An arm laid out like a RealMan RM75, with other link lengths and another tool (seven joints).
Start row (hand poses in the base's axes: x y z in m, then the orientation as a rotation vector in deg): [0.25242 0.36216 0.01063 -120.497 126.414 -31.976]
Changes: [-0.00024 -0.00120 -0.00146 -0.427 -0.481 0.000]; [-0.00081 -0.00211 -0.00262 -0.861 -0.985 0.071]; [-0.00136 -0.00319 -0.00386 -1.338 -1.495 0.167]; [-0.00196 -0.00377 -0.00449 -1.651 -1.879 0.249]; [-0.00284 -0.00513 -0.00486 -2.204 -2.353 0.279]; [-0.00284 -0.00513 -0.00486 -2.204 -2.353 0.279]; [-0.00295 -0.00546 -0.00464 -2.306 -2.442 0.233]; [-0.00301 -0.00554 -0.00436 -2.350 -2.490 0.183]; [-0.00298 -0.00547 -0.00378 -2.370 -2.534 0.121]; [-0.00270 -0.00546 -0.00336 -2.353 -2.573 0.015]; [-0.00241 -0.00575 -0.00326 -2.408 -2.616 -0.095]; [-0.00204 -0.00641 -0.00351 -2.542 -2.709 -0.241]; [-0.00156 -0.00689 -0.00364 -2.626 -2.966 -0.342]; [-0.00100 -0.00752 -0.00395 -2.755 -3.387 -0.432]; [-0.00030 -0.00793 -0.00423 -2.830 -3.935 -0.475]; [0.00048 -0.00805 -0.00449 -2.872 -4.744 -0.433]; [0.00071 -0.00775 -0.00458 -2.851 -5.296 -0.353]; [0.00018 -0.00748 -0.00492 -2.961 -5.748 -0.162]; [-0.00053 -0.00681 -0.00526 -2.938 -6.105 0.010]
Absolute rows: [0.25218 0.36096 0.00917 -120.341 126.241 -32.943]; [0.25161 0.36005 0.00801 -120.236 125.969 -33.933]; [0.25106 0.35897 0.00677 -120.168 125.669 -34.978]; [0.25046 0.35839 0.00614 -120.102 125.420 -35.706]; [0.24958 0.35703 0.00577 -120.024 125.221 -36.813]; [0.24958 0.35703 0.00577 -120.024 125.221 -36.813]; [0.24947 0.35670 0.00599 -119.957 125.244 -37.022]; [0.24941 0.35662 0.00627 -119.891 125.284 -37.123]; [0.24944 0.35669 0.00685 -119.806 125.336 -37.192]; [0.24972 0.35670 0.00727 -119.664 125.436 -37.213]; [0.25001 0.35641 0.00737 -119.548 125.551 -37.327]; [0.25038 0.35575 0.00712 -119.393 125.693 -37.586]; [0.25086 0.35527 0.00699 -119.134 125.684 -37.928]; [0.25142 0.35464 0.00668 -118.780 125.579 -38.469]; [0.25212 0.35423 0.00640 -118.350 125.338 -39.052]; [0.25290 0.35411 0.00614 -117.787 124.847 -39.815]; [0.25313 0.35441 0.00605 -117.431 124.444 -40.267]; [0.25260 0.35468 0.00571 -117.316 123.987 -40.782]; [0.25189 0.35535 0.00537 -117.198 123.585 -41.051]
